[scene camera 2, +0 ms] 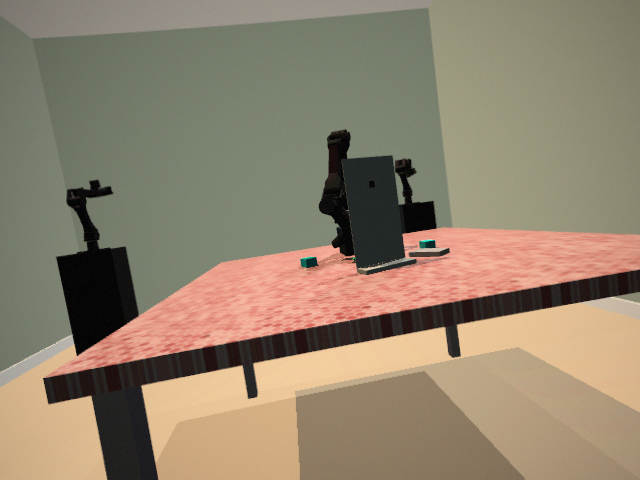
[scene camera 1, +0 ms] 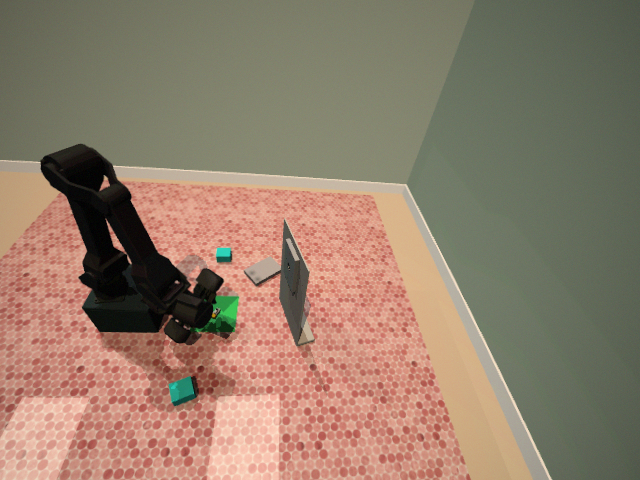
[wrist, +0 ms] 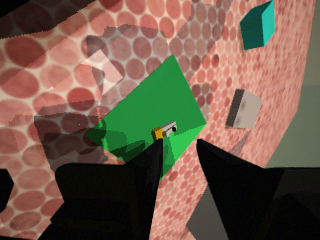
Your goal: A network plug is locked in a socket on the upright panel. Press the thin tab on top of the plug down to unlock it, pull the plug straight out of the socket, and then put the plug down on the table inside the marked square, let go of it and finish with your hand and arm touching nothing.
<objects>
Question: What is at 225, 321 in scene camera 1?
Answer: A green marked square.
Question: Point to a grey upright panel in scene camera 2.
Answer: At 370, 184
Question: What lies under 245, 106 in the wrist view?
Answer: A grey plate.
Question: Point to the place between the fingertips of my gripper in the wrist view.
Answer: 179, 143
</objects>
